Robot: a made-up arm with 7 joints.
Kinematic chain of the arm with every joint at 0, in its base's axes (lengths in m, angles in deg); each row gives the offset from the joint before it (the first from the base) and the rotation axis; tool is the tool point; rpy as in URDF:
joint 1: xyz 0 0 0 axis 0.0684 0.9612 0.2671
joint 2: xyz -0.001 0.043 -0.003 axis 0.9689 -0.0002 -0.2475
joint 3: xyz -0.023 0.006 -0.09 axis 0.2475 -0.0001 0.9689
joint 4: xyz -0.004 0 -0.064 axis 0.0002 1 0
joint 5: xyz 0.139 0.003 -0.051 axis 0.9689 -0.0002 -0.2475
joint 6: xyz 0.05 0 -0.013 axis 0.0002 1 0
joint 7: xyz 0.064 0 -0.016 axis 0.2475 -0.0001 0.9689
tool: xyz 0 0 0 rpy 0 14.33 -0.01
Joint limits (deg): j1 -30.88..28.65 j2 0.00..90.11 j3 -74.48..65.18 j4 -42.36..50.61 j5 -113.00..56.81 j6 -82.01..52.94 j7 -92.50..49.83
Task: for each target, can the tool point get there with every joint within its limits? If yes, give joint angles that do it. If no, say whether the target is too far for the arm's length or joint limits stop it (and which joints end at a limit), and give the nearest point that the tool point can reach.
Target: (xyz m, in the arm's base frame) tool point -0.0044 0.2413 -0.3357
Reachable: yes | joints 11.11 48.60 -25.51 38.43 -51.05 40.27 -8.47
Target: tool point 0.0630 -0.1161 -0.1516
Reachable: yes | joints 4.18 29.82 -62.32 -26.49 8.78 -31.87 8.18
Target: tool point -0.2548 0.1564 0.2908
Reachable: no: joint limits stop it (at a limit: joint 1, joint 2, joint 3, joint 6) | nearest point -0.0150 0.1322 0.2198 | short by 0.251 m
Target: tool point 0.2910 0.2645 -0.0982
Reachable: yes | joints -24.64 48.49 14.73 24.01 -58.53 4.01 -78.39
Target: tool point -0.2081 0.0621 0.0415
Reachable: no: joint limits stop it (at a limit: joint 1, joint 2, joint 3, joint 4, joint 5, joint 6) | nearest point -0.1167 0.0372 -0.1080 | short by 0.177 m
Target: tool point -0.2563 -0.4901 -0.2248
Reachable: no: too far | nearest point -0.1275 -0.1982 -0.2224 | short by 0.319 m
